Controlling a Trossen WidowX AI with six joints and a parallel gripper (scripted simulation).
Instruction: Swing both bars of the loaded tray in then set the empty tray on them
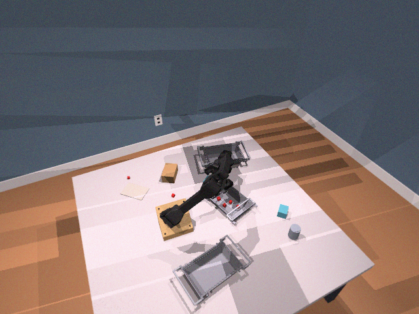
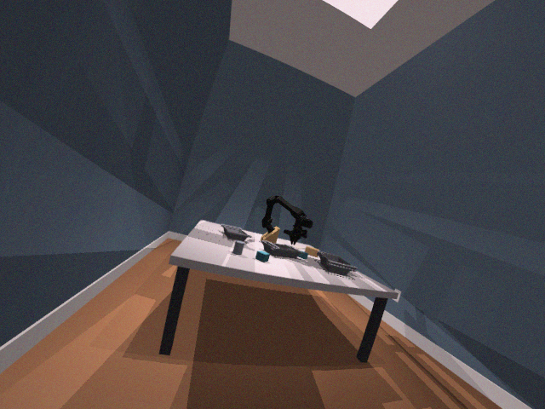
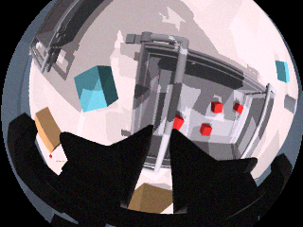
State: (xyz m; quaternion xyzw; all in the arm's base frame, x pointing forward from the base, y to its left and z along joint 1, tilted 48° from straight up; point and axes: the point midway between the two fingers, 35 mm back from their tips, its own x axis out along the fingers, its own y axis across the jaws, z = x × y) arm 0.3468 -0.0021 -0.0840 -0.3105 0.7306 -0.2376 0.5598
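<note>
Right now the plastic tray is 28 cm behind my gripper tip, 40 cm to the right of it and 4 cm below it. From my gripper tip the other things lie so: tan block (18 cm behind, 30 cm to the left, 5 cm below); grey cylinder (21 cm ahead, 44 cm to the right, 5 cm below); flat cream card (43 cm behind, 29 cm to the left, 8 cm below).
</note>
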